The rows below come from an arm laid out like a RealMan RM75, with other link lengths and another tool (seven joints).
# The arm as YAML. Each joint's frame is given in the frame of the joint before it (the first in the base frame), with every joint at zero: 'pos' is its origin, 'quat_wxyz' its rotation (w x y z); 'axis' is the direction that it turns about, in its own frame. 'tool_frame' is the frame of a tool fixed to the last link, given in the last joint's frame.
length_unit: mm
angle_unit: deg
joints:
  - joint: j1
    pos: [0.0, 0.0, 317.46]
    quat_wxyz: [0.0, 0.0, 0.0, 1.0]
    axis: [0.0, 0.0, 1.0]
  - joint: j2
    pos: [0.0, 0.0, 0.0]
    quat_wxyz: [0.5, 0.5, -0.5, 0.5]
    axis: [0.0, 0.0, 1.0]
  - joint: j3
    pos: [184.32, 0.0, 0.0]
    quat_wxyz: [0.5, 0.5, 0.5, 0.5]
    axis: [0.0, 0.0, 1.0]
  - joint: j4
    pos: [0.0, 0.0, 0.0]
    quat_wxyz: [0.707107, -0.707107, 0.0, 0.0]
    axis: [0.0, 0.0, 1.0]
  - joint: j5
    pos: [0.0, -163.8, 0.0]
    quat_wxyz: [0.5, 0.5, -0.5, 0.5]
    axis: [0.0, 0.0, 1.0]
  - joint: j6
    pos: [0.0, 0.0, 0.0]
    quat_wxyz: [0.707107, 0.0, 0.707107, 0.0]
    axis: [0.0, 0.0, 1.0]
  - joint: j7
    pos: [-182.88, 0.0, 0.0]
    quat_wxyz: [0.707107, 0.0, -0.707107, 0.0]
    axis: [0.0, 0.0, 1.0]
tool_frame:
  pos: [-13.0, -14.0, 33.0]
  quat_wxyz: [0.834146, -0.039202, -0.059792, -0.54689]
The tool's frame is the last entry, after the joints.
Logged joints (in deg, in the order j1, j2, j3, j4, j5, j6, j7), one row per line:
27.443 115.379 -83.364 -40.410 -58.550 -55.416 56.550
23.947 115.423 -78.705 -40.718 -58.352 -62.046 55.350
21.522 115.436 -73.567 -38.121 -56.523 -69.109 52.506
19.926 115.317 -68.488 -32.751 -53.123 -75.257 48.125
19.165 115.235 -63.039 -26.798 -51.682 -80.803 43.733
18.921 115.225 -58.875 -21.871 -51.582 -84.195 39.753
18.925 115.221 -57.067 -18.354 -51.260 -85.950 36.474
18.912 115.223 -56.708 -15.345 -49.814 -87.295 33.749
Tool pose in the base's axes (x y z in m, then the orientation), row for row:
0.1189 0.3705 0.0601 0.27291 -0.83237 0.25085 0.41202
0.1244 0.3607 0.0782 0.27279 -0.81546 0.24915 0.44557
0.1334 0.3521 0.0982 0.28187 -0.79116 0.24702 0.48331
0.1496 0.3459 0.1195 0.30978 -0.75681 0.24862 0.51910
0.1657 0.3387 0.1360 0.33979 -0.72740 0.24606 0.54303
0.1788 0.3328 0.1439 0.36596 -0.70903 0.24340 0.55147
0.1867 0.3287 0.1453 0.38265 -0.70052 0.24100 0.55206
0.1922 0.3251 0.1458 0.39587 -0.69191 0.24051 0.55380
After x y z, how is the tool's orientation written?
As a quaternion, w x y z.
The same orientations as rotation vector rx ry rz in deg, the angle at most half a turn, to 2 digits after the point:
-128.33 38.68 63.52
-125.73 38.42 68.70
-121.43 37.91 74.18
-114.55 37.63 78.57
-108.49 36.70 80.99
-104.43 35.85 81.22
-102.36 35.22 80.67
-100.48 34.93 80.42

